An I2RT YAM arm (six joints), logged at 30 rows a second.
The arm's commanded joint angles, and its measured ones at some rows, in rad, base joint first. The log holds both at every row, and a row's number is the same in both.
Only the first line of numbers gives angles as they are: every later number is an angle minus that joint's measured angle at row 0.
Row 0, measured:
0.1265, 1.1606, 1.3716, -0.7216, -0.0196, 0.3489
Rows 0 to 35, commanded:
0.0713, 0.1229, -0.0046, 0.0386, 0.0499, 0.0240
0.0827, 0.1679, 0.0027, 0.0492, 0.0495, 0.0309
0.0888, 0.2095, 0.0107, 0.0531, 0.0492, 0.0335
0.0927, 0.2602, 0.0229, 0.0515, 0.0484, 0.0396
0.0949, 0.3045, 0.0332, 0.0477, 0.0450, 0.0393
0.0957, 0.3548, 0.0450, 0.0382, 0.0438, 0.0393
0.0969, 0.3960, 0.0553, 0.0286, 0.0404, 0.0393
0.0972, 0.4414, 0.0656, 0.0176, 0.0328, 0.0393
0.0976, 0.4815, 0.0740, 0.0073, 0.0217, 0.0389
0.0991, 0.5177, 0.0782, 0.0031, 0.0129, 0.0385
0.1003, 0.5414, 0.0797, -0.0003, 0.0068, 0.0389
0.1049, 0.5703, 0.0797, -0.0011, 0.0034, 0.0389
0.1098, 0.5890, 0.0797, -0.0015, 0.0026, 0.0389
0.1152, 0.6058, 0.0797, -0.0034, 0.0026, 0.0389
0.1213, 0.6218, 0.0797, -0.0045, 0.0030, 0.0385
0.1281, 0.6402, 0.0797, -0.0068, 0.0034, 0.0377
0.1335, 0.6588, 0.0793, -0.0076, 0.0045, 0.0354
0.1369, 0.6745, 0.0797, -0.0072, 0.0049, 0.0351
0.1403, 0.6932, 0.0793, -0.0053, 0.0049, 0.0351
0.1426, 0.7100, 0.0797, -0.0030, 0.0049, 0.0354
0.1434, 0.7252, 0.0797, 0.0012, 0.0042, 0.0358
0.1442, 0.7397, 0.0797, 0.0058, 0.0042, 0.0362
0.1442, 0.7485, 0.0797, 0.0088, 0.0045, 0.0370
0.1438, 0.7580, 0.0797, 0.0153, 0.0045, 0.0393
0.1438, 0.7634, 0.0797, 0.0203, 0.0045, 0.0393
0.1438, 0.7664, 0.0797, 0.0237, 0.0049, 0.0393
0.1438, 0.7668, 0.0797, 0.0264, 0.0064, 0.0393
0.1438, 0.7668, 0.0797, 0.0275, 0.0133, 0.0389
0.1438, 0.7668, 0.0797, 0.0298, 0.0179, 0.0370
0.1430, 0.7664, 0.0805, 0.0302, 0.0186, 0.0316
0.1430, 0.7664, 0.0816, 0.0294, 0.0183, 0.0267
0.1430, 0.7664, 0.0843, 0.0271, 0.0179, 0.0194
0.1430, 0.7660, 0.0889, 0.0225, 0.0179, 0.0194
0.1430, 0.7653, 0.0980, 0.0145, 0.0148, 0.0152
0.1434, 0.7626, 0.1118, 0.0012, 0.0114, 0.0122
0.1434, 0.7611, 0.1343, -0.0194, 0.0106, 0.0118
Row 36, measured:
0.1373, 0.7672, 0.0767, -0.0022, 0.0106, 0.0244
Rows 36 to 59, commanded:
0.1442, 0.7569, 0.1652, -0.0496, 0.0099, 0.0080
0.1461, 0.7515, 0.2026, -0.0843, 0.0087, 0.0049
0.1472, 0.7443, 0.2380, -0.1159, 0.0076, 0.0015
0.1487, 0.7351, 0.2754, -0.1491, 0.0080, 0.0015
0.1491, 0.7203, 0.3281, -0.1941, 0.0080, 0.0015
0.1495, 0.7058, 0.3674, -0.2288, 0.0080, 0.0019
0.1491, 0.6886, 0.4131, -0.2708, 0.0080, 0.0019
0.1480, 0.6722, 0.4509, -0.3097, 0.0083, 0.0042
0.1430, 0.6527, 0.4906, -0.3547, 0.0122, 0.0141
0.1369, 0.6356, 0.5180, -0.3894, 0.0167, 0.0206
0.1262, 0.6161, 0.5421, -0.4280, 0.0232, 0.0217
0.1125, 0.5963, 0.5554, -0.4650, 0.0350, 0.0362
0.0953, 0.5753, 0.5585, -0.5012, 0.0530, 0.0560
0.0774, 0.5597, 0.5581, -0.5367, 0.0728, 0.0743
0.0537, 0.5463, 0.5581, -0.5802, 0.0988, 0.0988
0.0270, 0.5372, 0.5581, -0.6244, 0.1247, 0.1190
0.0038, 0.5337, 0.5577, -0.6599, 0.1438, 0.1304
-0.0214, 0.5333, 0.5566, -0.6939, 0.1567, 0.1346
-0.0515, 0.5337, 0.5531, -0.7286, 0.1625, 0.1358
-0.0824, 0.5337, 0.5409, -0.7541, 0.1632, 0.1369
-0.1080, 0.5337, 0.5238, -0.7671, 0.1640, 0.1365
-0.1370, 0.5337, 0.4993, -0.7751, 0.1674, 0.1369
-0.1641, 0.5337, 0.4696, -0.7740, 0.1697, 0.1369
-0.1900, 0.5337, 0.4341, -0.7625, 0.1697, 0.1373
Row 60, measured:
-0.1366, 0.5143, 0.5035, -0.7633, 0.1342, 0.1106
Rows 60 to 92, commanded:
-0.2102, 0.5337, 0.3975, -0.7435, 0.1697, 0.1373
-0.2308, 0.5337, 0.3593, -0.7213, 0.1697, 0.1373
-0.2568, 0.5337, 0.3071, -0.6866, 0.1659, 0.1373
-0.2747, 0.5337, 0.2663, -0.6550, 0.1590, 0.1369
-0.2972, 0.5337, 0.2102, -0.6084, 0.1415, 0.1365
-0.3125, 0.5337, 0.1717, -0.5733, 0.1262, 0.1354
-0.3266, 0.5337, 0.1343, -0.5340, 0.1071, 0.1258
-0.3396, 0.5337, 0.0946, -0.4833, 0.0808, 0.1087
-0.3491, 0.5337, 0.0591, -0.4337, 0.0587, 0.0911
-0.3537, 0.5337, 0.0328, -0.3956, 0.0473, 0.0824
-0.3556, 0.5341, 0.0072, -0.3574, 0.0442, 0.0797
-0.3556, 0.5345, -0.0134, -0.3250, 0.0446, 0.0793
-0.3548, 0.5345, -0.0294, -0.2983, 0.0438, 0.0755
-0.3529, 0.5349, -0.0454, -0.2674, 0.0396, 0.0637
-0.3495, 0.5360, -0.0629, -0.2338, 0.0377, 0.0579
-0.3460, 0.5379, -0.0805, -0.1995, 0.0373, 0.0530
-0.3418, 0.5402, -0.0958, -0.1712, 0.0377, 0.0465
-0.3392, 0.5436, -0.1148, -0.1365, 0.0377, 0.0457
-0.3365, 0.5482, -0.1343, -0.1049, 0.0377, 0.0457
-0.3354, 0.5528, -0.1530, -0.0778, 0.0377, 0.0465
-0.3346, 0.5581, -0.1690, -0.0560, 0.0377, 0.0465
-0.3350, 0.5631, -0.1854, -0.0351, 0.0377, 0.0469
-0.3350, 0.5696, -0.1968, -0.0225, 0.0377, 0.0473
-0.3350, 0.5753, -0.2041, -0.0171, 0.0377, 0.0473
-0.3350, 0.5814, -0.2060, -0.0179, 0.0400, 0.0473
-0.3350, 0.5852, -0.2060, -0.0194, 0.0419, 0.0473
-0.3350, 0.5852, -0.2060, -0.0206, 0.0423, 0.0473
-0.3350, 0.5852, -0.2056, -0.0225, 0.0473, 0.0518
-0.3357, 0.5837, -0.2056, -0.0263, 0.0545, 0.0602
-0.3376, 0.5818, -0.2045, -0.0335, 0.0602, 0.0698
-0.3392, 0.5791, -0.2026, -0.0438, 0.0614, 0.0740
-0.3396, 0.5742, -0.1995, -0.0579, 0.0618, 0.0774
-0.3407, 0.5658, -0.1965, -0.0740, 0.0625, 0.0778
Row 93, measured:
-0.3388, 0.5776, -0.1991, -0.0461, 0.0381, 0.0644
